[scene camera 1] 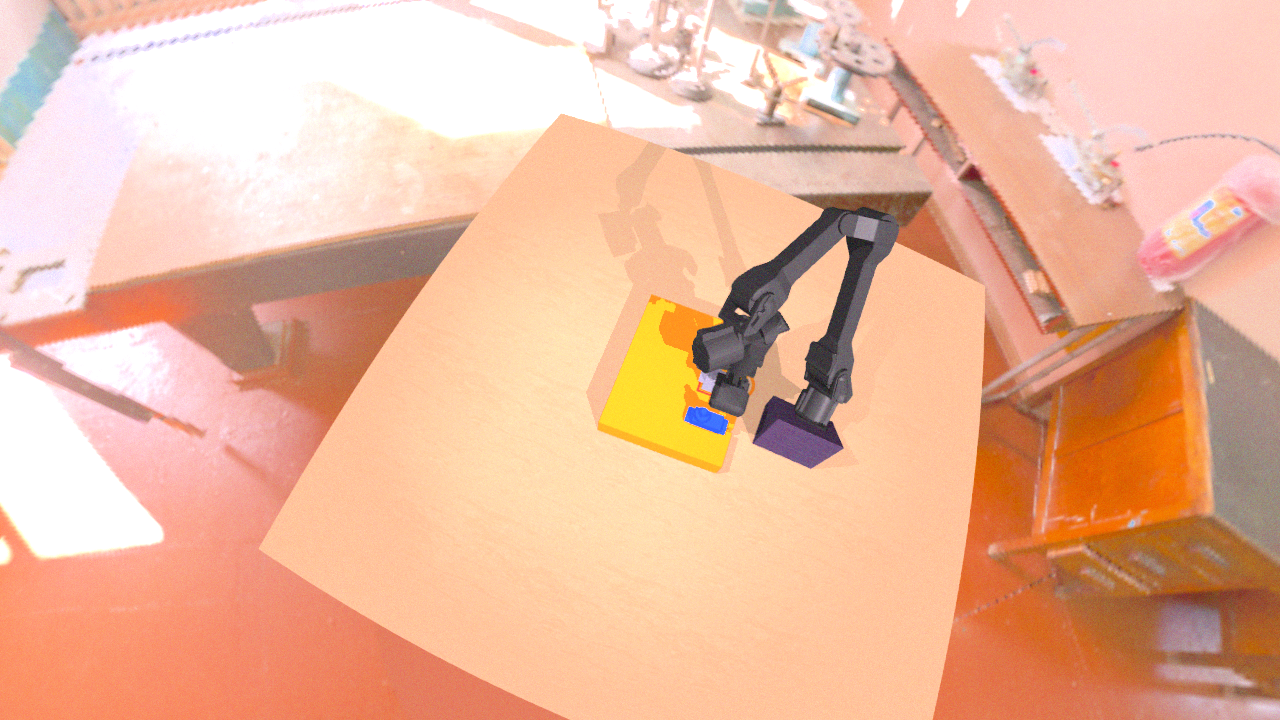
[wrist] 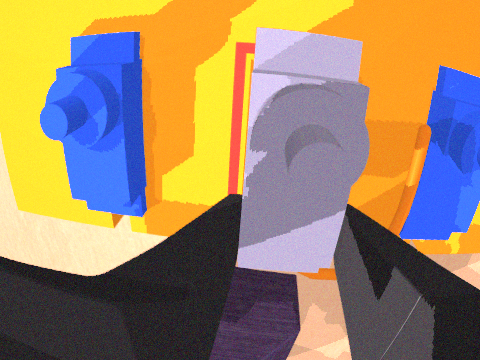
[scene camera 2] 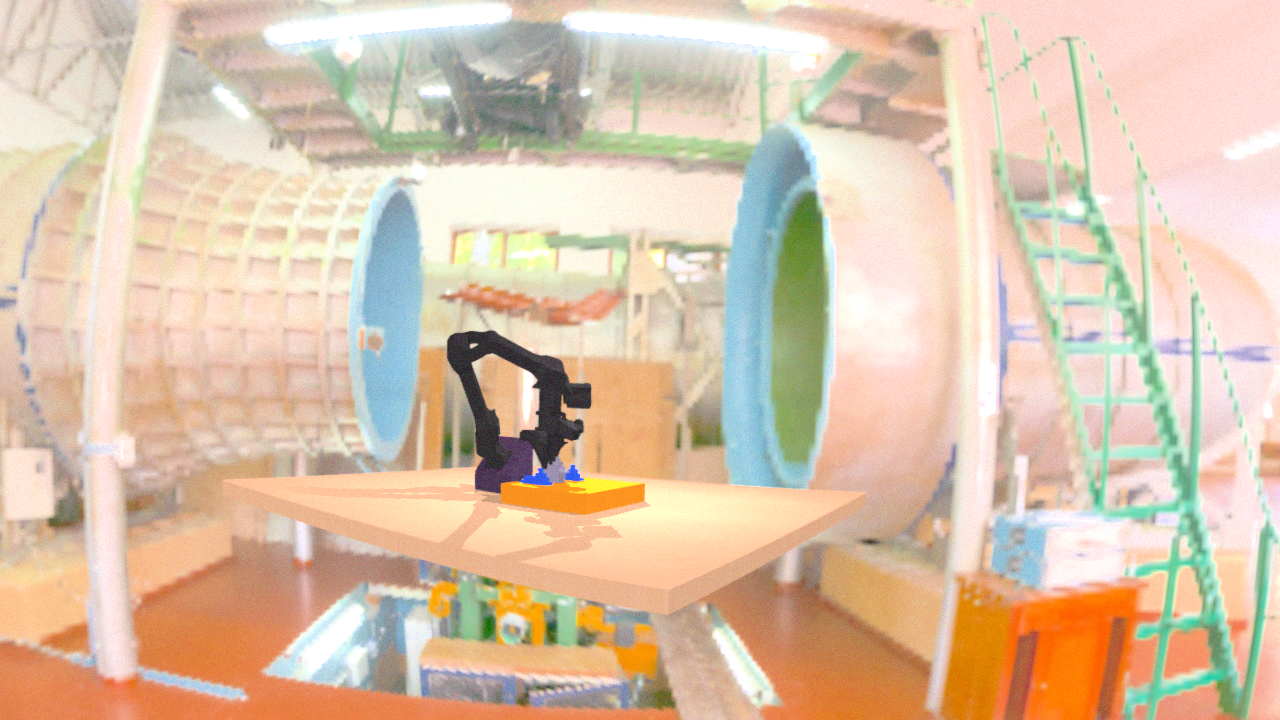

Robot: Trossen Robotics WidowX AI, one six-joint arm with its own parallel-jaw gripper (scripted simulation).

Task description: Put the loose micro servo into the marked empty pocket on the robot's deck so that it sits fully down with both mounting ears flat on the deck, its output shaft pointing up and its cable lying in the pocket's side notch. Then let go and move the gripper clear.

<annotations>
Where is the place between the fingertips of my gripper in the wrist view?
288,212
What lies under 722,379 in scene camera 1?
My gripper.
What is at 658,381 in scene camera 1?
A deck.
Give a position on a micro servo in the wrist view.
307,144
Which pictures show my gripper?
Scene camera 1, the wrist view and scene camera 2: all of them.
</annotations>
